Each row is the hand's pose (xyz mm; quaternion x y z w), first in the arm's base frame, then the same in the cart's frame.
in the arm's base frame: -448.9 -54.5 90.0 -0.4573 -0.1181 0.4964 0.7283
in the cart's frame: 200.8 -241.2 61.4 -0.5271 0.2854 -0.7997 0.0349
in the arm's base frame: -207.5 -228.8 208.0 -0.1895 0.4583 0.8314 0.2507
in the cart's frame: 134.7 71.2 85.4 -0.0551 0.3160 -0.6042 0.7294
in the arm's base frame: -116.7 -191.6 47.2 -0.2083 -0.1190 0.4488 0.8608
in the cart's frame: -44.5 19.9 112.5 -0.6040 0.0134 -0.7930 0.0784
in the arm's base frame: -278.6 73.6 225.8 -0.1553 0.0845 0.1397 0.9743
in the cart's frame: 217.2 -144.2 294.2 0.3701 0.2375 0.8947 0.0786
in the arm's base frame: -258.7 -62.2 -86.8 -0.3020 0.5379 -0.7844 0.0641
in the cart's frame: -54.6 -213.8 99.7 -0.7751 0.2013 0.2708 0.5341
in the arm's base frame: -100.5 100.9 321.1 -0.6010 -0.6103 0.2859 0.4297
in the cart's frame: 188.1 -3.1 438.4 0.6821 -0.5167 0.3837 0.3470
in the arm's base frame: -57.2 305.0 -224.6 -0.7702 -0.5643 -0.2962 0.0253
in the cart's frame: -254.2 -384.4 454.0 0.2082 -0.5696 0.0571 0.7931
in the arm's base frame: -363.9 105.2 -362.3 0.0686 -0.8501 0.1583 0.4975
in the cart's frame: -196.1 -521.9 92.5 0.9573 0.0557 0.0388 0.2809
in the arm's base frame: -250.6 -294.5 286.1 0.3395 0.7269 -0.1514 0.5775
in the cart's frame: 217.1 125.4 35.0 0.3434 -0.6912 -0.5936 0.2281
